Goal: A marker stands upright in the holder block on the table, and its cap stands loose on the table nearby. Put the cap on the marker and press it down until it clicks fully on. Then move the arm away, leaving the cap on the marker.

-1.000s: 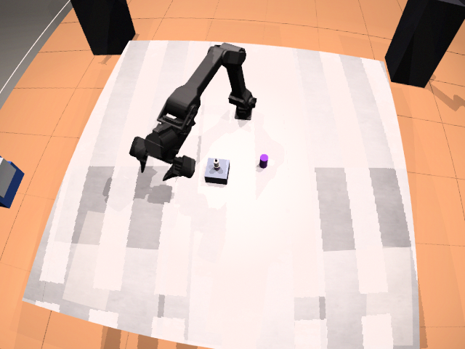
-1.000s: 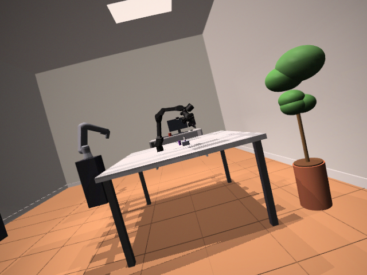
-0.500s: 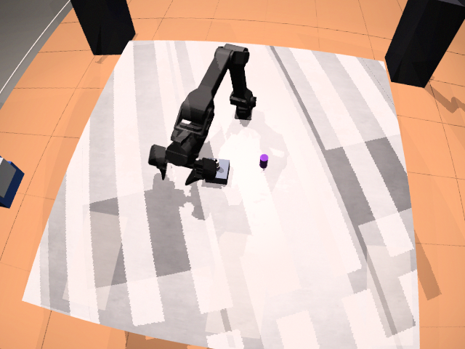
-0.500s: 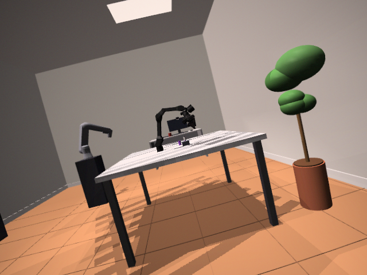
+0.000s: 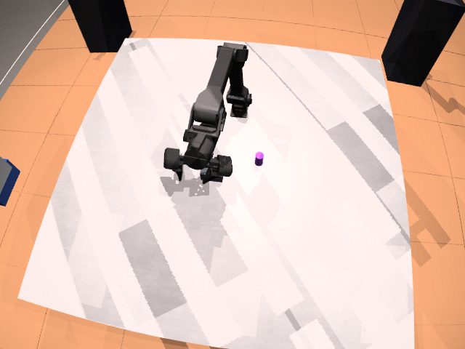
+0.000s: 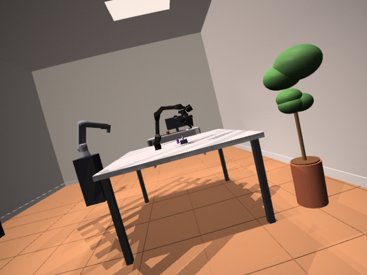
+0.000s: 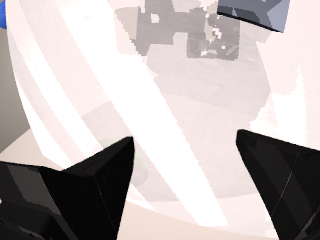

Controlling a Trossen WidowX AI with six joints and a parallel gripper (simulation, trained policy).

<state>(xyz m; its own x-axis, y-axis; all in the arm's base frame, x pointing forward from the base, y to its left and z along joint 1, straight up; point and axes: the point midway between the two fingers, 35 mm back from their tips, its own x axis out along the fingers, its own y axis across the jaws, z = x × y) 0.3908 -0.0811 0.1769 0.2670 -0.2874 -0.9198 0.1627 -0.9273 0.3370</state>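
Now: the purple cap 19 cm to the left of my gripper tip, 17 cm behind it and 12 cm below it. Also, from my gripper tip: grey holder block (13 cm below, 12 cm behind, 4 cm to the left).
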